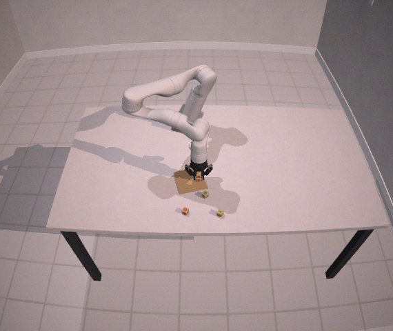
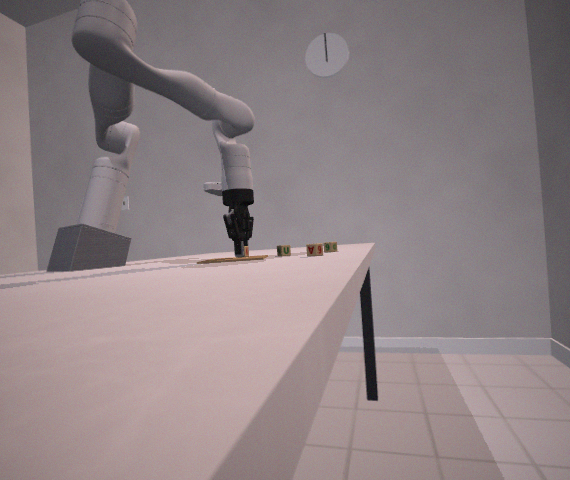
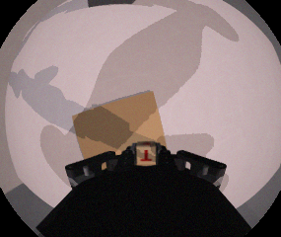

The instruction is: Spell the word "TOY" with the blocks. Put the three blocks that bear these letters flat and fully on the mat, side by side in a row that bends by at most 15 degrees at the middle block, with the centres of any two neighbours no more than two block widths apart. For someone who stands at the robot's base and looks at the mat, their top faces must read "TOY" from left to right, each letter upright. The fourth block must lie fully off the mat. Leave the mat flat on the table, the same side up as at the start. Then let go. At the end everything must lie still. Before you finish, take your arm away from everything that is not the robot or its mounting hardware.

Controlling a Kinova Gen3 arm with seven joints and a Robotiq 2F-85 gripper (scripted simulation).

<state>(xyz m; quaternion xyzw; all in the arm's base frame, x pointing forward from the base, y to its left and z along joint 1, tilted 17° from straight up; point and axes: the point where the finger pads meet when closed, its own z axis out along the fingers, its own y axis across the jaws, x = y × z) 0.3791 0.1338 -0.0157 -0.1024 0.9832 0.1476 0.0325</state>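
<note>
The mat lies 4 cm to the right of my hand, 2 cm below it and 1 cm ahead of it.
</note>
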